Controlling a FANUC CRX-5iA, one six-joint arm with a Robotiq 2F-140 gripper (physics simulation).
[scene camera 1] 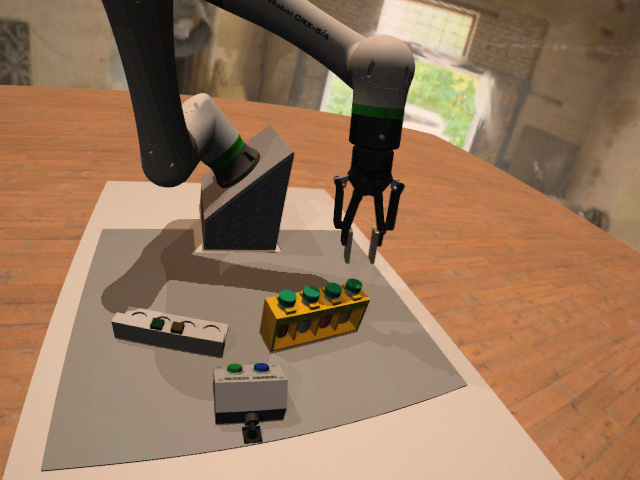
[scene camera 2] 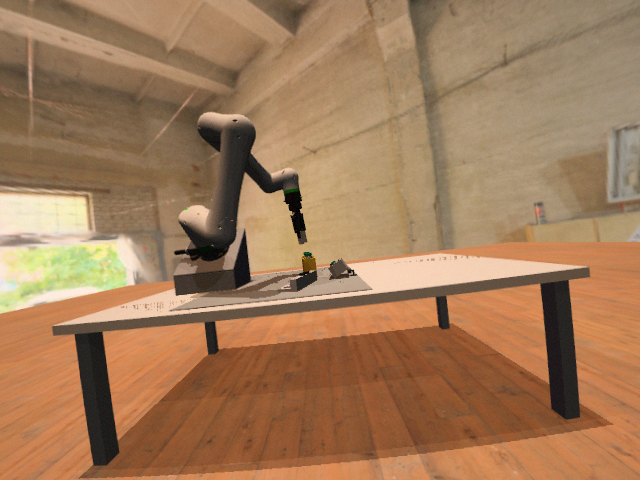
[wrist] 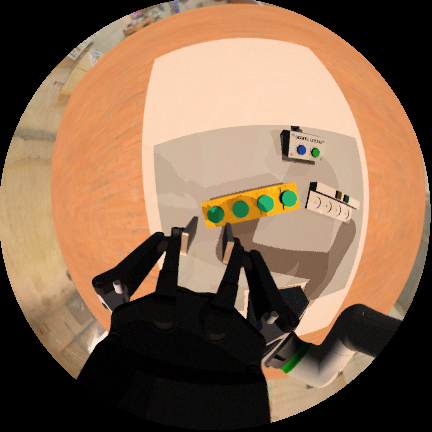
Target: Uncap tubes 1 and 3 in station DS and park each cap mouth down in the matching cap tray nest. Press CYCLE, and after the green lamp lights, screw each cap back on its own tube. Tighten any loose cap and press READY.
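Places are measured from the arm's base along level axes (x down, y ahead, z right), in metres.
Pixels of known places: gripper, fingertip midpoint: [scene camera 1: 358,259] [scene camera 2: 303,243] [wrist: 210,227]; arm's base, origin of the base link: [scene camera 1: 239,169] [scene camera 2: 214,250] [wrist: 278,347].
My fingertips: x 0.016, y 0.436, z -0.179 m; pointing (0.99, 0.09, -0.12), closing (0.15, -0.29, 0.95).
Note:
Ahead of a thing's pixels: the offset from my fingertips to its top centre. "spot": to the spot under its first point.
My gripper [scene camera 1: 360,246] [scene camera 2: 302,240] [wrist: 210,227] is partly open with nothing between its fingers. It hangs above the right-hand end of the yellow tube rack, as seen in scene camera 1. The yellow rack {dx +0.072, dy +0.023, dz +0.077 m} [scene camera 1: 266,330] [scene camera 2: 309,265] [wrist: 228,201] holds tubes in a row, each with a green cap, such as the leftmost cap {dx +0.054, dy +0.033, dz +0.154 m} [scene camera 1: 286,298] and the rightmost cap {dx +0.052, dy +0.012, dz +0.000 m} [scene camera 1: 353,285]. The white cap tray {dx +0.121, dy -0.003, dz +0.372 m} [scene camera 1: 168,338] [scene camera 2: 303,281] [wrist: 312,189] shows round nests without caps. The button box {dx +0.091, dy +0.172, dz +0.253 m} [scene camera 1: 250,395] [scene camera 2: 338,268] [wrist: 307,139] has a green button {dx +0.100, dy +0.148, dz +0.273 m} [scene camera 1: 234,367] [wrist: 315,152] and a blue button {dx +0.100, dy +0.152, dz +0.229 m} [scene camera 1: 261,367] [wrist: 301,149].
The robot's wedge-shaped base [scene camera 1: 248,217] [scene camera 2: 209,273] stands behind the rack and tray. A dark green square {spot: dx +0.121, dy +0.020, dz +0.399 m} [scene camera 1: 157,323] and a dark amber square {spot: dx +0.121, dy +0.033, dz +0.362 m} [scene camera 1: 177,327] sit at the cap tray. A small black fitting {spot: dx +0.166, dy +0.243, dz +0.261 m} [scene camera 1: 252,434] stands before the button box, near the grey mat's curved edge.

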